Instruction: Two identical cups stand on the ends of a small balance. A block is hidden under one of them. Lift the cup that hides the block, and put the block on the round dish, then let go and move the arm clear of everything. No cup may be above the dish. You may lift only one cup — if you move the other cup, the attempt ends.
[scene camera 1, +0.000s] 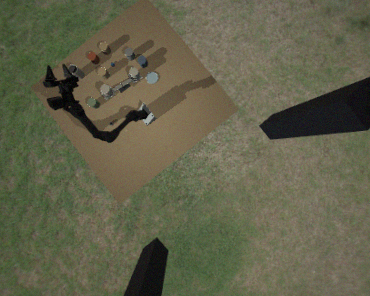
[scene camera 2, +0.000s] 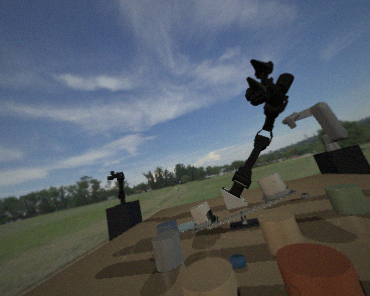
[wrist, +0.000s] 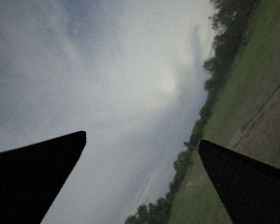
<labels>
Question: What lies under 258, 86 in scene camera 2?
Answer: The gripper.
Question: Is the gripper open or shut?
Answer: Open.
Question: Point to the gripper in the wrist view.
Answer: At 143, 141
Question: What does the gripper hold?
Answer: Nothing.
</labels>
